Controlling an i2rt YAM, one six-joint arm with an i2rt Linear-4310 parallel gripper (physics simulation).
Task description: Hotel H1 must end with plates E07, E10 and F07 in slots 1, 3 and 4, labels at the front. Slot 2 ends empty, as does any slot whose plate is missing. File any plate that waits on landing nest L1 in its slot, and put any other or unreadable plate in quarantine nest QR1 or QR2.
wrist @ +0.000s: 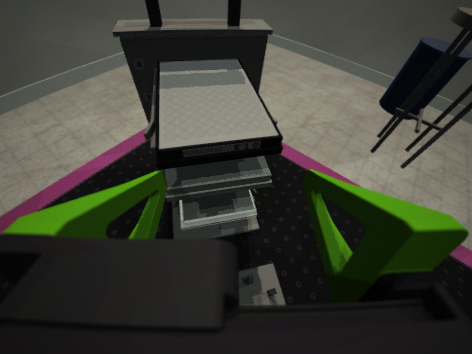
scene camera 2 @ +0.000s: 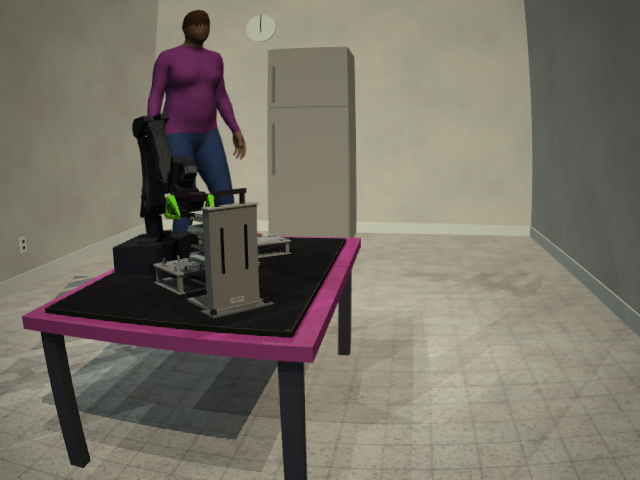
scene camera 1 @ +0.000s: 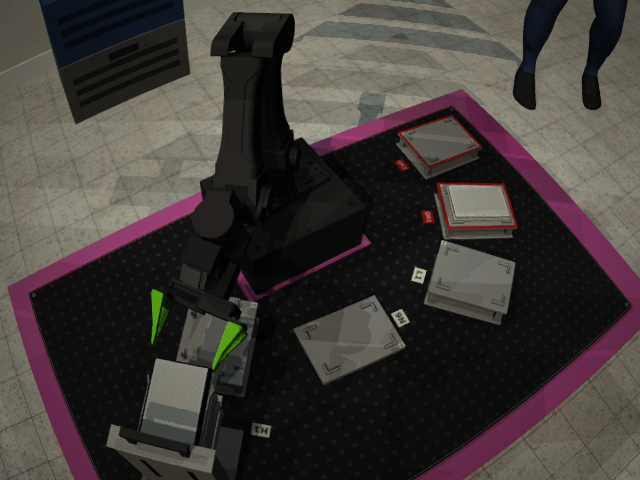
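Pixels of known places: gripper, fingertip midpoint: (wrist: 235, 177) (scene camera 1: 182, 357); arm's base, origin of the base link: (scene camera 2: 155, 238) (scene camera 1: 278, 193).
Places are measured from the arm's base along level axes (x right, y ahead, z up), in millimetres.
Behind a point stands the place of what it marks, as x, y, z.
Observation:
Hotel H1 (scene camera 1: 204, 459) {411, 396, 163} (scene camera 2: 234, 258) {465, 359, 35} (wrist: 192, 45) {438, 344, 150} stands near the table's edge. A plate labelled E10 (scene camera 1: 178, 392) {382, 288, 138} (wrist: 215, 110) {378, 275, 138} lies on top, near the mark 4, its label towards the wrist camera. Below it are a grey plate or shelf (wrist: 220, 175) {352, 254, 102} and a clear plate (wrist: 217, 219) {348, 255, 26}; their slots and labels are unreadable. My gripper (scene camera 1: 183, 356) {346, 237, 120} (scene camera 2: 191, 206) {346, 237, 120} (wrist: 235, 177) {346, 237, 120} is open and empty, in front of the hotel at about the upper slots' height. Landing nest L1 (scene camera 1: 473, 279) {-188, 353, -43} is bare. A white plate (scene camera 1: 478, 201) {-335, 231, -38} lies on QR1 (scene camera 1: 475, 234) {-303, 267, -88}; QR2 (scene camera 1: 439, 139) {-411, 47, -53} is bare.
A raised nest (scene camera 1: 240, 379) {269, 253, -33} (wrist: 270, 280) {338, 171, -33} stands between the arm base and the hotel, partly under the gripper. A low bare nest (scene camera 1: 348, 338) {60, 284, -81} lies mid-table. A handle rises from the hotel top (scene camera 2: 230, 192) {458, 353, 195}. A person (scene camera 2: 191, 93) stands behind the table.

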